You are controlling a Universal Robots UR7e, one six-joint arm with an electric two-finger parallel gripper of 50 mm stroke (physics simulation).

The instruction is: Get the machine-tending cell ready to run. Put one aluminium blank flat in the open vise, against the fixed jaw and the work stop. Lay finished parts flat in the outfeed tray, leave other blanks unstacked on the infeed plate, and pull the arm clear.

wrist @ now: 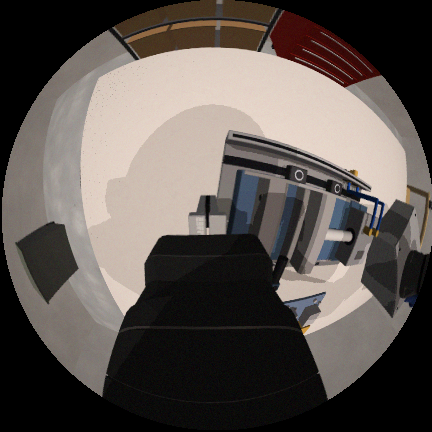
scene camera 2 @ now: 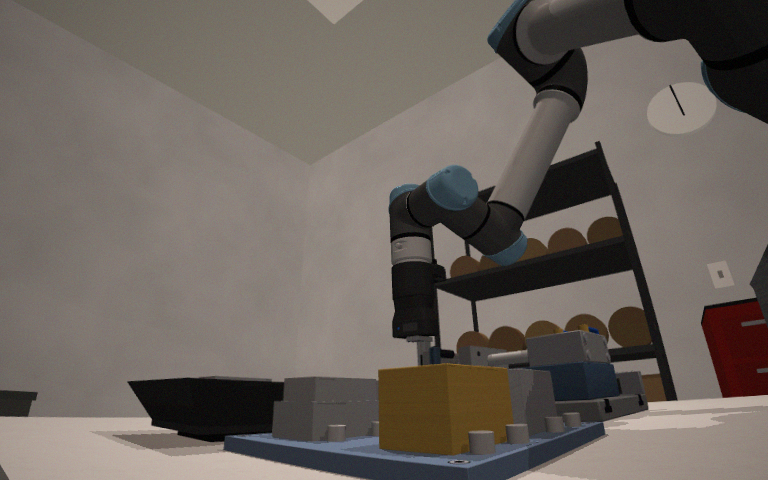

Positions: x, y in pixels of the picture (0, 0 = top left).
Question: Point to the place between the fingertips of my gripper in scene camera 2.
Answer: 425, 375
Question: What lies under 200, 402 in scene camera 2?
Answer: A black outfeed tray.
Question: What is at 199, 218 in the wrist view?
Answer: My gripper.
